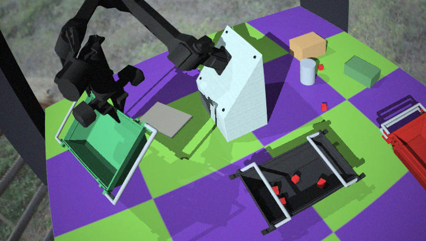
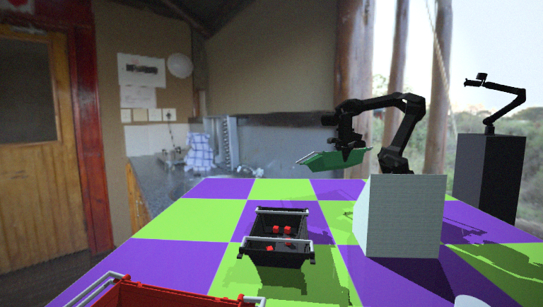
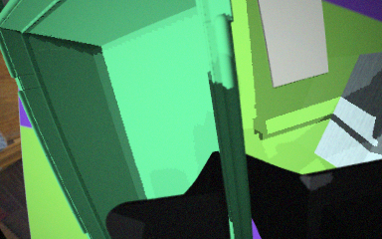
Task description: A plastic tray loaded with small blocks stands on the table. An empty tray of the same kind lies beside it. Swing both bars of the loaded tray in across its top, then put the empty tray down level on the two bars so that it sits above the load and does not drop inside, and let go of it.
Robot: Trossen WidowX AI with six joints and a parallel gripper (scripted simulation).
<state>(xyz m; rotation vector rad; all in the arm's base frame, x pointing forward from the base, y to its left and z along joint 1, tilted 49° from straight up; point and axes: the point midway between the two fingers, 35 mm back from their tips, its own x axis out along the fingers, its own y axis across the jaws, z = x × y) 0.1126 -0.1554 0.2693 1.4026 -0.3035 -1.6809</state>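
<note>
Right now my gripper tip is 40 mm short of the green tray and 60 mm to the left of it. The rest, counted from my gripper tip: white sheet (160 mm behind, 110 mm to the left, 180 mm below); orange box (230 mm behind, 680 mm to the left, 150 mm below); grey cylinder (90 mm behind, 580 mm to the left, 150 mm below).
</note>
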